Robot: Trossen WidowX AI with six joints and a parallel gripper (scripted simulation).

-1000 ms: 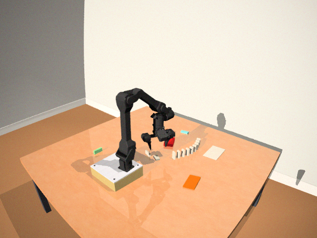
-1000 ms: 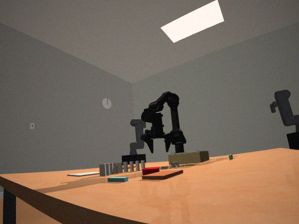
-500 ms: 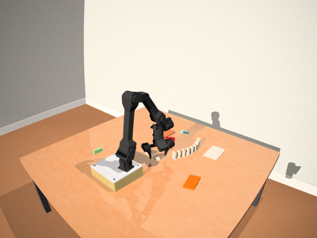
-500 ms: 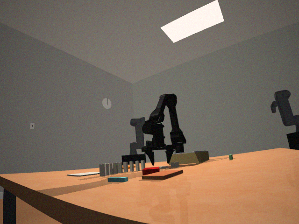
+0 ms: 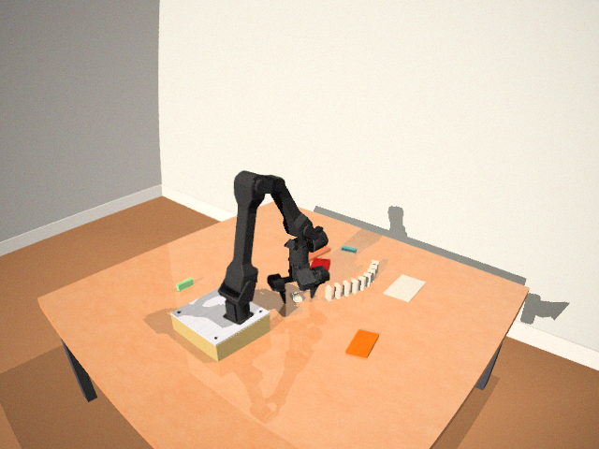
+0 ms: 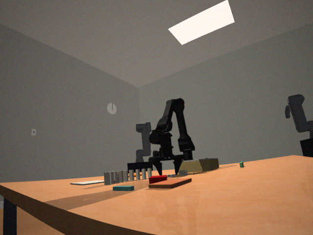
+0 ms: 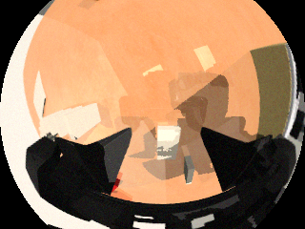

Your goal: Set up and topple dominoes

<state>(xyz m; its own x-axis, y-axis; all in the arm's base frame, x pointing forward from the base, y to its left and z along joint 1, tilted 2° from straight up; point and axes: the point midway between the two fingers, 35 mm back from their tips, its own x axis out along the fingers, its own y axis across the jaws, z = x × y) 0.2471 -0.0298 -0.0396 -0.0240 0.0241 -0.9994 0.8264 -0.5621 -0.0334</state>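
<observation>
Right now the brown slab is 30 cm ahead of my gripper tip and 14 cm to the left of it. The rest, counted from my gripper tip: white sheet: 26 cm ahead, 26 cm to the right; then red block: 21 cm ahead, 5 cm to the left, 1 cm above; then orange slab: 9 cm behind, 28 cm to the right.
</observation>
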